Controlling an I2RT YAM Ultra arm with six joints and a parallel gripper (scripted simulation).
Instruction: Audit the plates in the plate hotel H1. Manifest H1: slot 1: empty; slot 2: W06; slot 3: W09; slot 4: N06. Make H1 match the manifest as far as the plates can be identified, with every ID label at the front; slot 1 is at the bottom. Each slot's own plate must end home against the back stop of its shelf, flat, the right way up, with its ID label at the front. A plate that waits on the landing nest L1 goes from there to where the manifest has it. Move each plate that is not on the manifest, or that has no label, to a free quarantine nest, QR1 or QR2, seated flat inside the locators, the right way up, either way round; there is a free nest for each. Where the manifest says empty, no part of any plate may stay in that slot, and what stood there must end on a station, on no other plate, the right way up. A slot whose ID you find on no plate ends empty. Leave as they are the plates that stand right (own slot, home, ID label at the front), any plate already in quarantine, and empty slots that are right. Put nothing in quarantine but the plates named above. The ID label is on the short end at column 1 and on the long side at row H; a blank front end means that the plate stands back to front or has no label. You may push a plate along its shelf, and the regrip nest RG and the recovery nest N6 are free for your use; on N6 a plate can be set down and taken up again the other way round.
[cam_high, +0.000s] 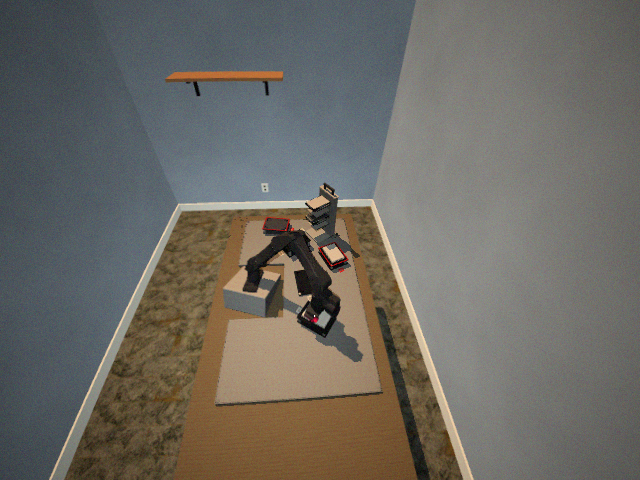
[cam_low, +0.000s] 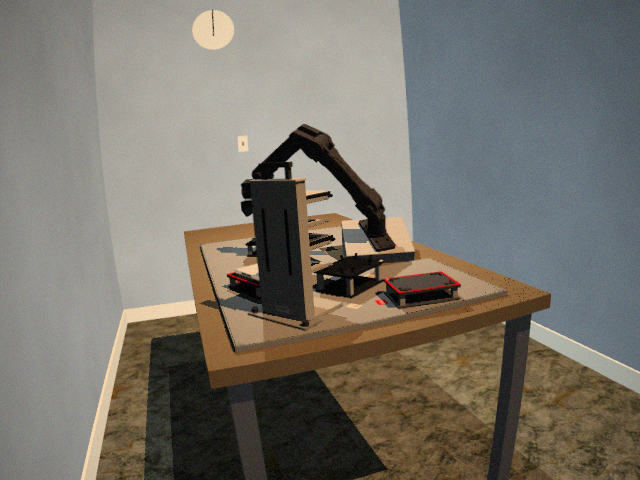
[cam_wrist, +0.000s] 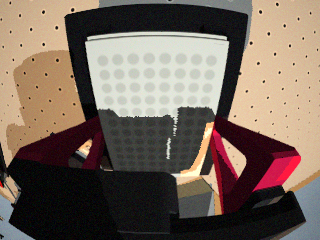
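My gripper is now right at the tan well plate. From my hand the other things lie so: dark plate: 61 cm to the left, 10 cm above, 2 cm behind; then grey back panel: 66 cm to the left, 10 cm above, 4 cm ahead; then H1 tag: 65 cm to the left, 13 cm behind, 6 cm below.
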